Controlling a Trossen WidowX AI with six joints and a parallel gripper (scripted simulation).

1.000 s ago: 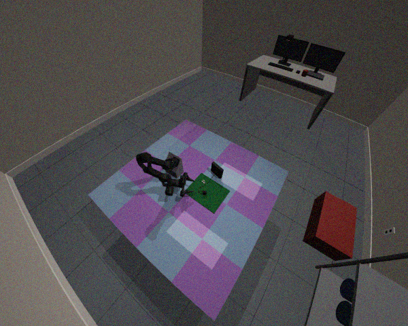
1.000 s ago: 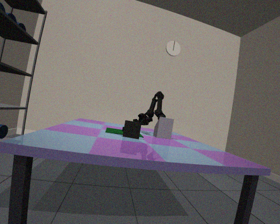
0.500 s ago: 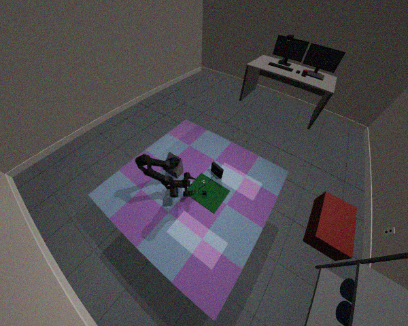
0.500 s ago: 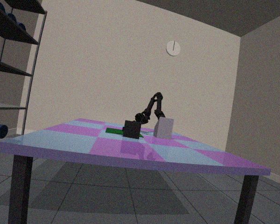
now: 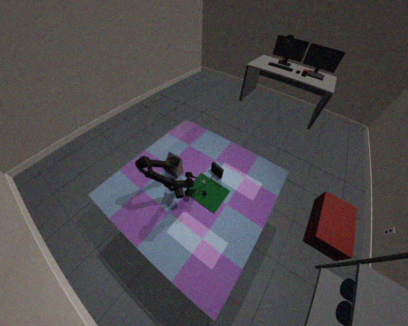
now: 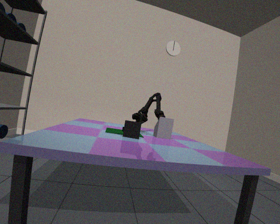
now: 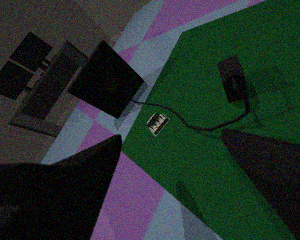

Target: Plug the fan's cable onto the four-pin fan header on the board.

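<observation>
The dark fan plug is 90 mm ahead of my gripper tip, 20 mm to the right of it and 40 mm below it. Also, from my gripper tip: white four-pin fan header 20 mm ahead, 70 mm to the left, 60 mm below; then green board 100 mm ahead, 10 mm to the left, 80 mm below; then black fan 60 mm ahead, 200 mm to the left.
</observation>
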